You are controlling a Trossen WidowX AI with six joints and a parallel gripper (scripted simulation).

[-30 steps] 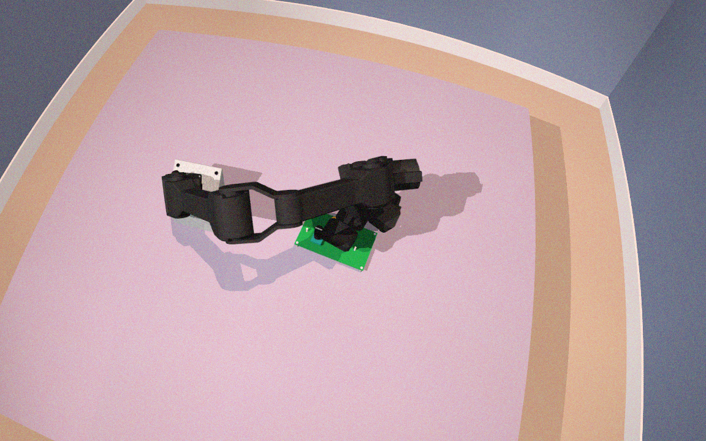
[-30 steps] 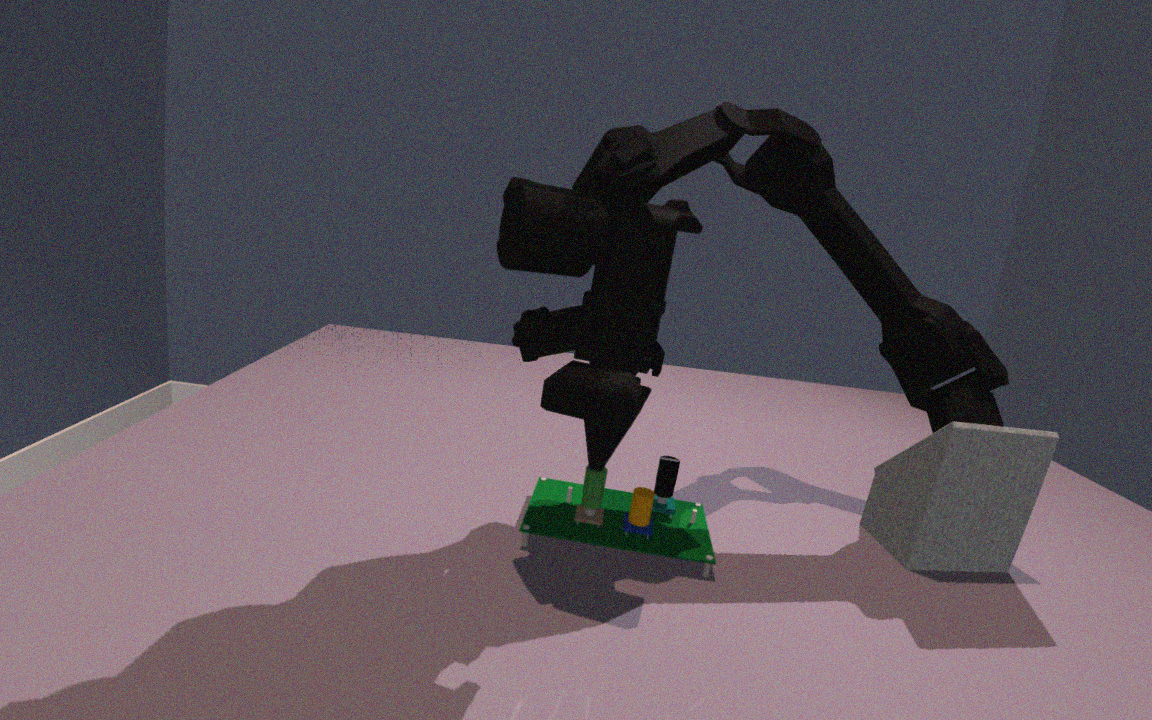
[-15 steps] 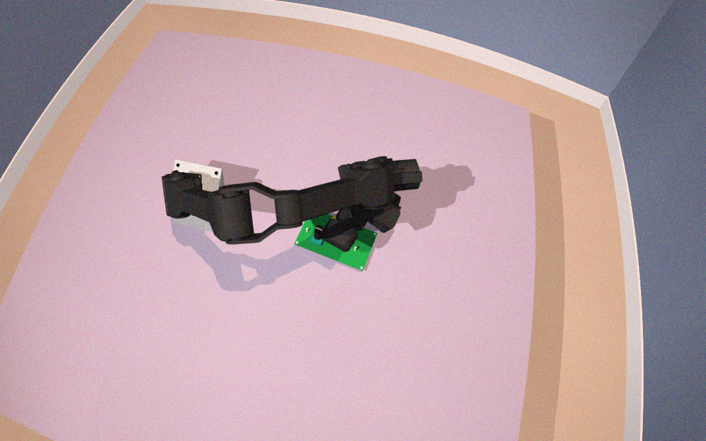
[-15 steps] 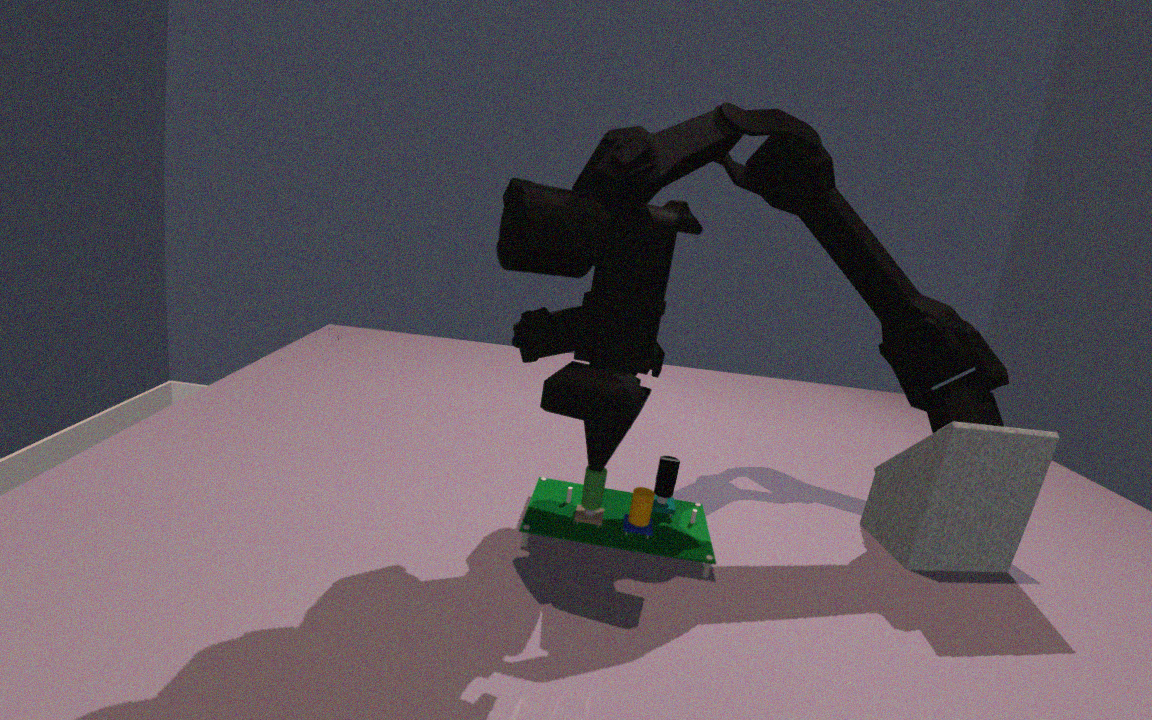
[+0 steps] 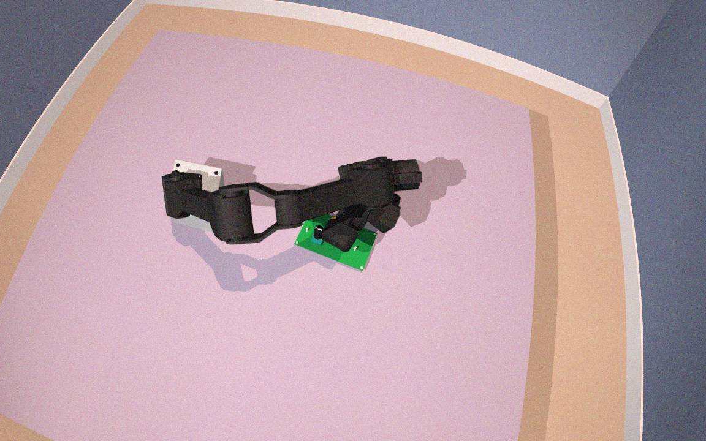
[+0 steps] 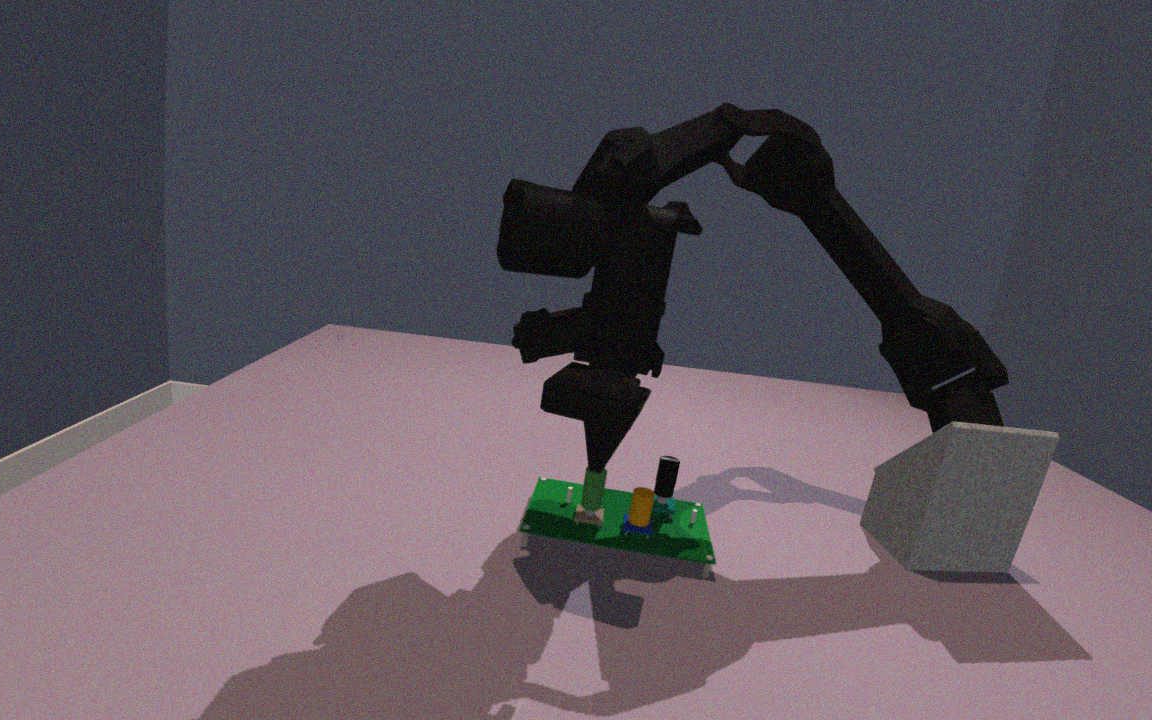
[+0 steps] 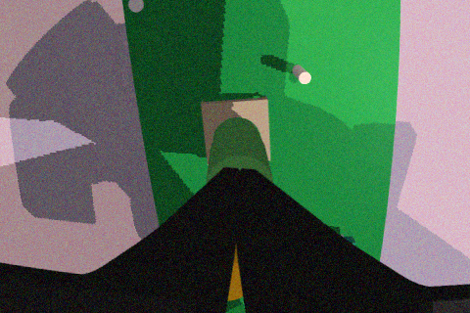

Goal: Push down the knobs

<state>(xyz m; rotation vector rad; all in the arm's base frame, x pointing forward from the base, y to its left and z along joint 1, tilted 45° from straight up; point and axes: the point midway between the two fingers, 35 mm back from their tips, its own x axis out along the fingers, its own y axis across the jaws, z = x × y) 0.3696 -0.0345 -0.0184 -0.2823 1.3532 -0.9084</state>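
My gripper tip is 20 mm above the green knob. The rest, counted from my gripper tip: black knob 70 mm behind, 20 mm to the right, 10 mm below.
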